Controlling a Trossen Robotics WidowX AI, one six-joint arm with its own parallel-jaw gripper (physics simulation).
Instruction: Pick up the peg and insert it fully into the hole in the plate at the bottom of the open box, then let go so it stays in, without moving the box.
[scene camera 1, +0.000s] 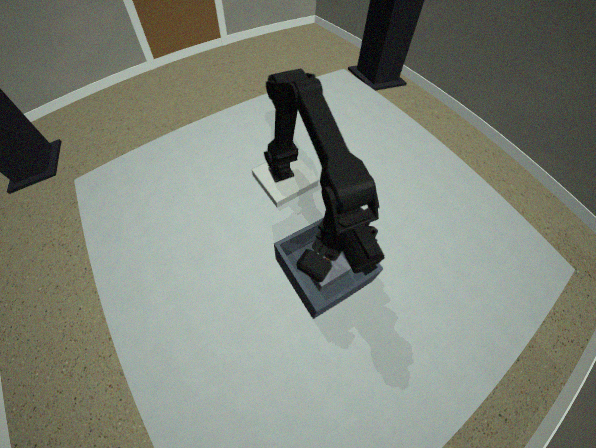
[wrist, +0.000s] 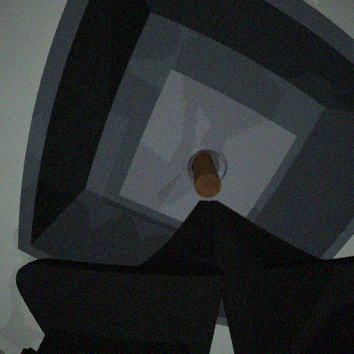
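Where they show: gripper, between the fingertips: (scene camera 1: 327, 253) (wrist: 206, 209); arm's base, origin of its link: (scene camera 1: 281, 172).
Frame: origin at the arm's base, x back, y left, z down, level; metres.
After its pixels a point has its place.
Observation:
The brown-orange peg (wrist: 207, 185) {x -0.335, y -0.013, z -0.059 m} stands upright, slightly leaning in the wrist view, in the round hole (wrist: 192, 167) {x -0.333, y -0.007, z -0.034 m} of the light grey plate (wrist: 265, 145) {x -0.369, y -0.039, z -0.029 m} (scene camera 1: 337, 275) {x -0.377, y -0.005, z -0.028 m}. Its upper part sticks up above the plate; how deep it sits is hidden. The plate lies on the floor of the open blue-grey box (wrist: 37, 125) {x -0.321, y 0.075, z -0.069 m} (scene camera 1: 345, 298) {x -0.432, y -0.004, z 0.007 m}. My gripper (wrist: 206, 209) {x -0.330, y -0.015, z -0.074 m} (scene camera 1: 322, 256) {x -0.330, y -0.015, z -0.074 m} is shut and empty. Its fingertips are over the box, just beside the peg top in the wrist view, with a small gap in that picture. In the scene view the arm and fingers mostly hide the peg.
The arm's white base plate (scene camera 1: 279, 199) {x -0.095, y -0.044, z 0.001 m} lies behind the box on the pale mat (scene camera 1: 210, 320) {x -0.347, y -0.336, z 0.029 m}. The box walls rise around the plate on all sides. Dark pillars (scene camera 1: 384, 45) (scene camera 1: 25, 145) stand at the back right and at the left.

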